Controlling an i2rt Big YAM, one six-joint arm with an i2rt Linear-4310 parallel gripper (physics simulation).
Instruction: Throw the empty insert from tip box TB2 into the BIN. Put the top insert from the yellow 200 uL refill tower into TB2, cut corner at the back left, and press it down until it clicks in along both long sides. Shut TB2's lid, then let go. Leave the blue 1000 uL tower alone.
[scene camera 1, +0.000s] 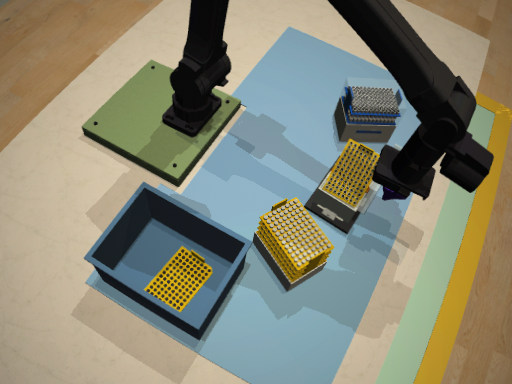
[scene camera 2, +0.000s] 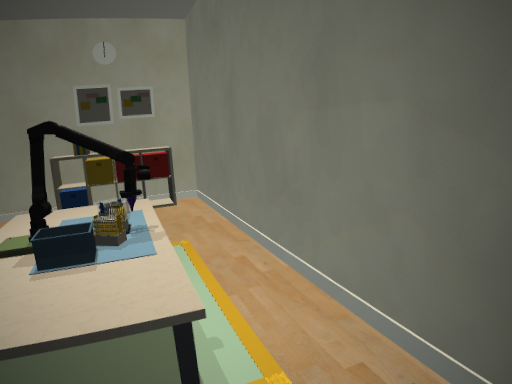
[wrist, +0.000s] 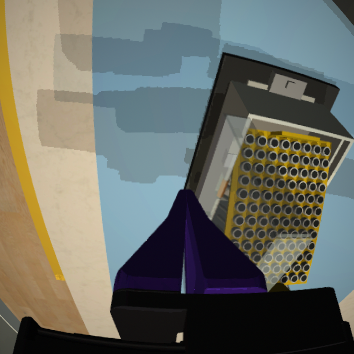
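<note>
Tip box TB2 holds a yellow insert filled with tips; whether both long sides are clicked in cannot be told. TB2's clear lid is not shut flat; it is partly hidden behind the gripper and its angle is unclear. My gripper is shut and empty, fingers pointing down at TB2's lid side; contact is unclear. The yellow refill tower stands near TB2. An empty yellow insert lies in the BIN.
The blue 1000 uL tower stands behind TB2, close to the arm's forearm. The green base plate carries the arm at the back left. The blue mat lies under the boxes, and the table's edge runs beyond TB2's lid side.
</note>
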